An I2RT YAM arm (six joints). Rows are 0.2 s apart.
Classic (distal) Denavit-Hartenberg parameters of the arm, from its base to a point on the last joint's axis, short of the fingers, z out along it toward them. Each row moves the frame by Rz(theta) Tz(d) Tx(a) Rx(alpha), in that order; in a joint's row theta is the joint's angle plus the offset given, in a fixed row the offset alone. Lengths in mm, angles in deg.
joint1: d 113.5, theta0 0, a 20, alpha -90
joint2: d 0, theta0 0, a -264, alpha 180
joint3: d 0, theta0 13.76, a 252.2, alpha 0
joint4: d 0, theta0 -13.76, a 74, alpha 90
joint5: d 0, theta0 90, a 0, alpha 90
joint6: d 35.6, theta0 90, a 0, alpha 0
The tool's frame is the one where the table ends.
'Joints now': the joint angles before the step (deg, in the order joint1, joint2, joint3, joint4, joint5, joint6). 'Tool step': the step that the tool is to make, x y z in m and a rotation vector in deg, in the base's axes. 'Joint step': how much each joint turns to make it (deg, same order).
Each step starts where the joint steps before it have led.
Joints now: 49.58, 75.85, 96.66, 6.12, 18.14, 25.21
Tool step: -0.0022, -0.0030, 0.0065, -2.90, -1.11, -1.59
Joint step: -0.04, 0.22, 2.18, -2.42, 0.16, -3.30
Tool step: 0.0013, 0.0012, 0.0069, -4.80, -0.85, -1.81
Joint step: -0.05, 1.50, 3.87, -4.10, -0.04, -4.37
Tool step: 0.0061, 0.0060, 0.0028, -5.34, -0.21, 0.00
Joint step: -0.39, 2.38, 4.03, -4.56, -1.80, -3.34
